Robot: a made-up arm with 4 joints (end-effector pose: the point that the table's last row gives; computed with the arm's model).
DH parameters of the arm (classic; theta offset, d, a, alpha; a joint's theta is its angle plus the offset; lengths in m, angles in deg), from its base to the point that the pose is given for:
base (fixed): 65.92 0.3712 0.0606 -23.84
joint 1: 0 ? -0.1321 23.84
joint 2: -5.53 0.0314 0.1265 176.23
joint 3: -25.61 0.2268 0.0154 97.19
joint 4: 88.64 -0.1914 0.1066 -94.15
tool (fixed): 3.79 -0.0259 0 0
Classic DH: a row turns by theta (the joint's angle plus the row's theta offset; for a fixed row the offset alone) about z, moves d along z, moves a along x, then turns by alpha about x.
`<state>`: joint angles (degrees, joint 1 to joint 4).
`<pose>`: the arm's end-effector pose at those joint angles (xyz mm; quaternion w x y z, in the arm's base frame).
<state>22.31 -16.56 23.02 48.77</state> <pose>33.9 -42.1 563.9 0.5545 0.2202 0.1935 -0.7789</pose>
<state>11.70 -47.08 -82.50 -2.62</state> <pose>16.8 169.5 507.3 0.6386 0.2137 0.6670 -0.3189</pose>
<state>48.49 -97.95 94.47 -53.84</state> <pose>-98.7 -239.4 714.6 0.0001 -0.8354 0.5296 0.1470</pose>
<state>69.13 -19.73 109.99 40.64</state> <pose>-41.6 -131.0 632.5 0.2809 0.4150 -0.0535 -0.8637</pose>
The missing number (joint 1, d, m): 0.5172
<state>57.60 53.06 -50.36 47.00</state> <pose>-351.4 73.5 538.4 0.7256 -0.3969 0.3476 0.4417</pose>
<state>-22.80 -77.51 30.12 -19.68</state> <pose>-206.3 -188.4 497.1 0.2451 -0.7837 0.2461 0.5150</pose>
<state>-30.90 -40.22 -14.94 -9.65</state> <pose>39.1 -42.2 522.2 0.1526 0.7770 0.2698 -0.5479</pose>
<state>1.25 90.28 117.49 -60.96</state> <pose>-100.6 105.5 607.0 0.0892 0.8505 0.4814 -0.1921</pose>
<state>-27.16 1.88 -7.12 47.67</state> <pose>32.8 57.2 550.0 0.5509 0.3453 0.2738 -0.7087</pose>
